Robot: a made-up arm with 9 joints. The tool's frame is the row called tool.
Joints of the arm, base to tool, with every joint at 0 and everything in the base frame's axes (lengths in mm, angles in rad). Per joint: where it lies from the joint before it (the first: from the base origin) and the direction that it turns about. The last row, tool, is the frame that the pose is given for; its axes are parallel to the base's.
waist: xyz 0 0 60 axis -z
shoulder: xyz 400 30 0 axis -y
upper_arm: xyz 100 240 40 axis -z
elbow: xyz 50 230 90 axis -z
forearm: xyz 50 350 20 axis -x
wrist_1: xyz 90 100 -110 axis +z
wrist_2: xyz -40 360 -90 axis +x
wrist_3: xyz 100 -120 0 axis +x
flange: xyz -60 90 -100 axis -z
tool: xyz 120 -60 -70
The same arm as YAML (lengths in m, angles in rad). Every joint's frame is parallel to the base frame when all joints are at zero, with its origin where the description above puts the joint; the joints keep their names.
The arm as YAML. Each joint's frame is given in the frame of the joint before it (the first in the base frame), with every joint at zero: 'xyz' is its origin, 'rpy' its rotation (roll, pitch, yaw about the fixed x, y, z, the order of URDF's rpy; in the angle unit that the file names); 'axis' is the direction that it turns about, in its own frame. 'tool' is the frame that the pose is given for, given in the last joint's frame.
units:
  length: m
  angle: rad
joints:
  - name: waist
    type: revolute
    origin:
      xyz: [0.0, 0.0, 0.06]
      rpy: [0.0, 0.0, 0.0]
    axis: [0.0, 0.0, -1.0]
  - name: shoulder
    type: revolute
    origin:
      xyz: [0.4, 0.03, 0.0]
      rpy: [0.0, 0.0, 0.0]
    axis: [0.0, -1.0, 0.0]
  - name: upper_arm
    type: revolute
    origin:
      xyz: [0.1, 0.24, 0.04]
      rpy: [0.0, 0.0, 0.0]
    axis: [0.0, 0.0, -1.0]
  - name: elbow
    type: revolute
    origin:
      xyz: [0.05, 0.23, 0.09]
      rpy: [0.0, 0.0, 0.0]
    axis: [0.0, 0.0, -1.0]
  - name: forearm
    type: revolute
    origin:
      xyz: [0.05, 0.35, 0.02]
      rpy: [0.0, 0.0, 0.0]
    axis: [-1.0, 0.0, 0.0]
  - name: wrist_1
    type: revolute
    origin:
      xyz: [0.09, 0.1, -0.11]
      rpy: [0.0, 0.0, 0.0]
    axis: [0.0, 0.0, 1.0]
  - name: wrist_2
    type: revolute
    origin:
      xyz: [-0.04, 0.36, -0.09]
      rpy: [0.0, 0.0, 0.0]
    axis: [1.0, 0.0, 0.0]
  - name: wrist_3
    type: revolute
    origin:
      xyz: [0.1, -0.12, 0.0]
      rpy: [0.0, 0.0, 0.0]
    axis: [1.0, 0.0, 0.0]
  - name: flange
    type: revolute
    origin:
      xyz: [-0.06, 0.09, -0.1]
      rpy: [0.0, 0.0, 0.0]
    axis: [0.0, 0.0, -1.0]
tool:
  origin:
    xyz: [0.12, -0.06, -0.07]
    rpy: [0.0, 0.0, 0.0]

